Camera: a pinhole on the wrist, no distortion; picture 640 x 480 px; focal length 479.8 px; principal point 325.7 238.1 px. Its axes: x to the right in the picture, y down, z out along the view. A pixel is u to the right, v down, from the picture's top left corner.
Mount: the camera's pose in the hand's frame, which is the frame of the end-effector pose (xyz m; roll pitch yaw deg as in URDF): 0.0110 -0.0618 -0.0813 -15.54 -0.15 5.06
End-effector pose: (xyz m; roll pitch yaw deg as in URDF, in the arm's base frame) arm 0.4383 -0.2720 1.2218 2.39 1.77 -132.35
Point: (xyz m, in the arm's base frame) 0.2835 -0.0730 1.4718
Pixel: outside the picture
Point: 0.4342 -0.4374 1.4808
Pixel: 483 333
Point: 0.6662 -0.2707 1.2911
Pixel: outside the picture
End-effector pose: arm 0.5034 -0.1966 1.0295 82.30 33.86 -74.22
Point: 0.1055 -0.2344 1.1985
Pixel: 179 227
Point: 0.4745 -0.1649 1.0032
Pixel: 194 202
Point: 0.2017 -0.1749 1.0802
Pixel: 159 132
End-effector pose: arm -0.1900 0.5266 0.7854 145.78 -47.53 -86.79
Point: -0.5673 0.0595 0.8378
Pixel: 613 276
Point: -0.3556 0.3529 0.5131
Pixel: 218 156
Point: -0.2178 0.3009 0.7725
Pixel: 593 75
